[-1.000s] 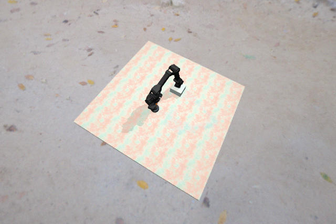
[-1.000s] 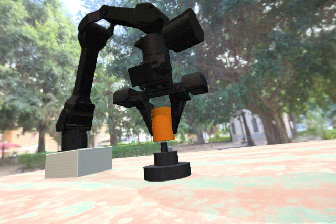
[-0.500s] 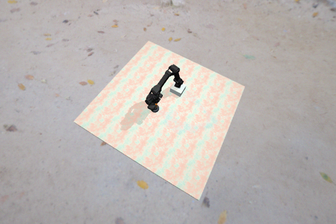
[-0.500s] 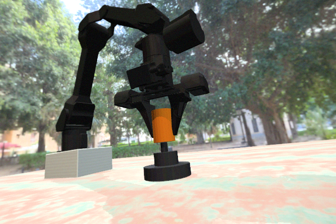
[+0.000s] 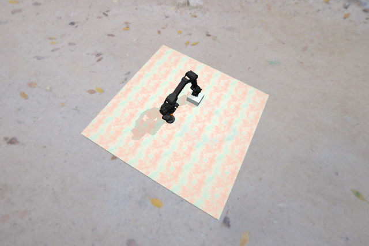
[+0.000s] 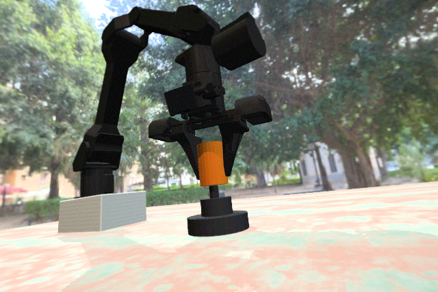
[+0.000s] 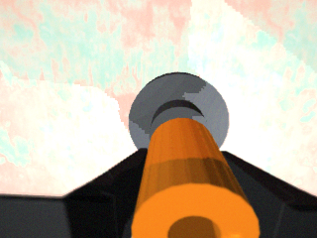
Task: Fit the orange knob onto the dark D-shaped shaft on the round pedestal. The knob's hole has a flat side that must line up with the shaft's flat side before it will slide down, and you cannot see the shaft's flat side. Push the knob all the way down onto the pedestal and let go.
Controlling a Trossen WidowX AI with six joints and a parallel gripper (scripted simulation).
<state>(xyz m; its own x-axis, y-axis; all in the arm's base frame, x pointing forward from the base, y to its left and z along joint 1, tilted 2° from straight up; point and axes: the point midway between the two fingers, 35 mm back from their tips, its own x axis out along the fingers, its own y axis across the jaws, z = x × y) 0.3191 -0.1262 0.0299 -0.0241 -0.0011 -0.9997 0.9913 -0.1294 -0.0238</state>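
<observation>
Now: gripper tip 20 mm below the orange knob. From my gripper tip the other things lie so: round pedestal 40 mm below.
</observation>
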